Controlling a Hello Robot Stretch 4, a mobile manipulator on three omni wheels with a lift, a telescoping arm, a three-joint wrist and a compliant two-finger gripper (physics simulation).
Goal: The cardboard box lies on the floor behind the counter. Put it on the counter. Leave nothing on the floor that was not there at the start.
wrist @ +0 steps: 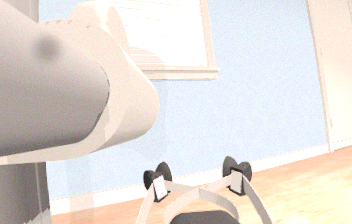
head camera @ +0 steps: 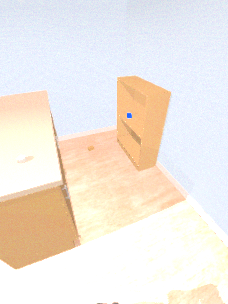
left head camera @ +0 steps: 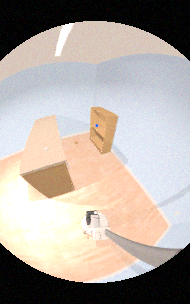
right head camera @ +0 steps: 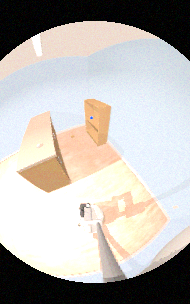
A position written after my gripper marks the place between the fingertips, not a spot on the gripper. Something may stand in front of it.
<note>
In view: my gripper [wrist: 196,171], a counter [head camera: 45,226] and a shelf unit [head camera: 149,101].
The counter is seen too in the left head camera view [left head camera: 46,171] and in the right head camera view [right head camera: 43,166]. The shelf unit is seen too in the left head camera view [left head camera: 107,119] and in the right head camera view [right head camera: 101,110].
</note>
